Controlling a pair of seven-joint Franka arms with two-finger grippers.
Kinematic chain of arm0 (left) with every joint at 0, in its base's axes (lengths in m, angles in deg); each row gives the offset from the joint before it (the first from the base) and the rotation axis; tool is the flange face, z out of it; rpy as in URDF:
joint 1: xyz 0 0 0.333 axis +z
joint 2: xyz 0 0 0 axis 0.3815 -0.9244 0
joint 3: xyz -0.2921 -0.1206 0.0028 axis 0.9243 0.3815 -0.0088
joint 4: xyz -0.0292 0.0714 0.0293 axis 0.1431 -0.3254 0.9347
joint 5: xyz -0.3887 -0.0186 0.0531 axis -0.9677 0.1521 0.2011
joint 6: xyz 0 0 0 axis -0.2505 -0.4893 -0.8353
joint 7: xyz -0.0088 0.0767 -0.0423 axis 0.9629 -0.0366 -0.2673
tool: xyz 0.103 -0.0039 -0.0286 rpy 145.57 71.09 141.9
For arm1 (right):
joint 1: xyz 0 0 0.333 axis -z
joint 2: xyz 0 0 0 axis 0.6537 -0.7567 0
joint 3: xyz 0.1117 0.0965 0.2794 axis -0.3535 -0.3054 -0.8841
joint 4: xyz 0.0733 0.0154 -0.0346 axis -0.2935 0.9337 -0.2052
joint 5: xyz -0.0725 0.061 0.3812 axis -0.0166 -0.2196 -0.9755
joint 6: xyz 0 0 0 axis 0.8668 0.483 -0.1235
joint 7: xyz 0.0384 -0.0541 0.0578 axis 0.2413 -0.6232 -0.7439
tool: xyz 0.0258 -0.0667 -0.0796 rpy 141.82 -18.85 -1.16
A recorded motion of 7 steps. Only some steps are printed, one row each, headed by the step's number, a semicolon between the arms.
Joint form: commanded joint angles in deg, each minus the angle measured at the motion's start. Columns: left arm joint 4, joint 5, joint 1, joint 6, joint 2, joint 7, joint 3; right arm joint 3, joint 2, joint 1, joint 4, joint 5, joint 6, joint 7.
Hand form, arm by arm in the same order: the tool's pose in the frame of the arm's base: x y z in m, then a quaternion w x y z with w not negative. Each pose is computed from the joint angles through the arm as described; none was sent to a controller.
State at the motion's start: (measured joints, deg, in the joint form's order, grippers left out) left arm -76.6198 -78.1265 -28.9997 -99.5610 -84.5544 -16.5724 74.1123; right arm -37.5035 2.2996 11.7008 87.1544 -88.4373 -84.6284 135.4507
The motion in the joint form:
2: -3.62 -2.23 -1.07 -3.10 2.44 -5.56 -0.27; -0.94 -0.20 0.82 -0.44 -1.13 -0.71 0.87
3: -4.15 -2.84 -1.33 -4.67 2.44 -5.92 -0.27; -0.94 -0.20 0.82 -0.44 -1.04 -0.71 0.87
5: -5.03 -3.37 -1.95 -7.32 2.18 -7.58 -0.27; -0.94 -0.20 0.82 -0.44 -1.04 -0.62 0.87
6: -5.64 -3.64 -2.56 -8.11 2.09 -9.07 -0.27; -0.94 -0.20 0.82 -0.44 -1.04 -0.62 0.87
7: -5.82 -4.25 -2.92 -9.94 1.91 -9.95 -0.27; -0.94 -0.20 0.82 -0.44 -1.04 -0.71 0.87
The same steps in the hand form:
2: 0.5117 -0.1508 0.5404 0.21320 0.79685 0.54754 -0.14061; 0.5636 0.4482 0.5994 0.25846 -0.87278 0.41256 0.03532
3: 0.5128 -0.1524 0.5384 0.22068 0.79167 0.55286 -0.13749; 0.5636 0.4481 0.5994 0.25813 -0.87296 0.41244 0.03463
5: 0.5150 -0.1561 0.5325 0.22740 0.77983 0.56775 -0.13349; 0.5635 0.4481 0.5992 0.25747 -0.87316 0.41240 0.03501
6: 0.5137 -0.1609 0.5277 0.22602 0.77268 0.57700 -0.13769; 0.5635 0.4481 0.5992 0.25747 -0.87316 0.41240 0.03501
7: 0.5161 -0.1632 0.5274 0.23508 0.76448 0.58524 -0.13345; 0.5636 0.4481 0.5994 0.25813 -0.87296 0.41244 0.03463

